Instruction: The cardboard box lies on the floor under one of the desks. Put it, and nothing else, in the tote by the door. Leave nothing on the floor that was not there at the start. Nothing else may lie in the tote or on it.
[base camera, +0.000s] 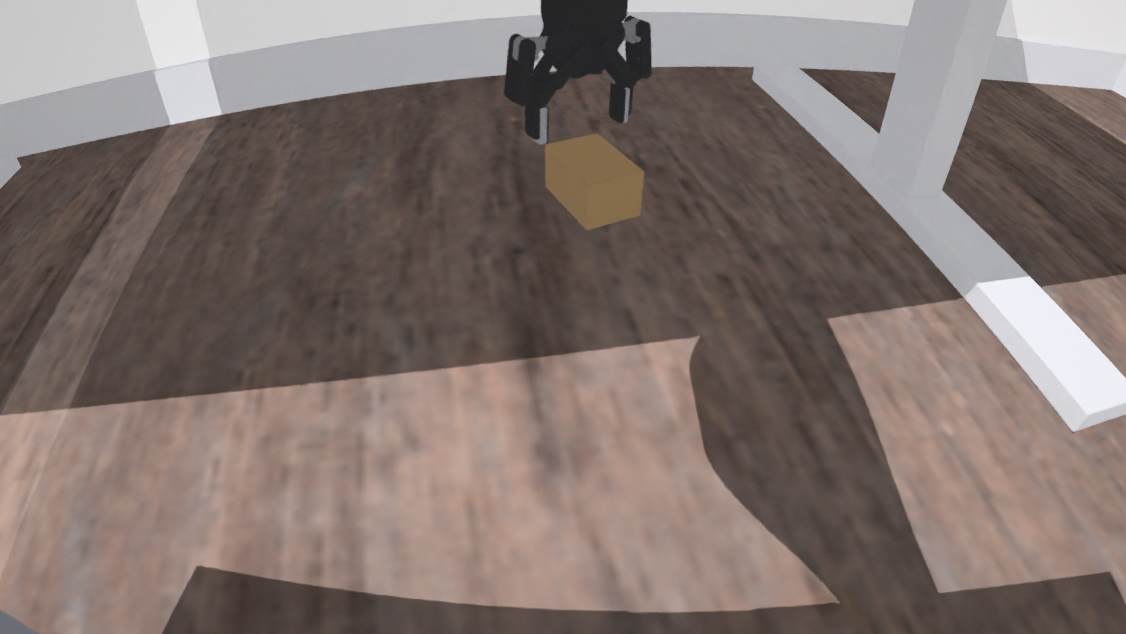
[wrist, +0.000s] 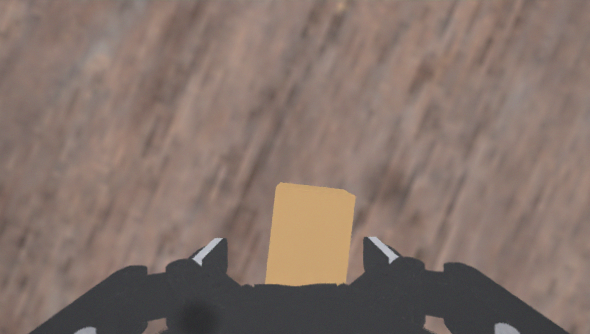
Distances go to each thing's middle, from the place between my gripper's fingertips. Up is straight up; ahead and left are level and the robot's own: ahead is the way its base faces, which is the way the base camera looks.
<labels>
The tan cardboard box (base camera: 596, 183) lies 1 cm to the right of my hand and 5 cm below it.
</labels>
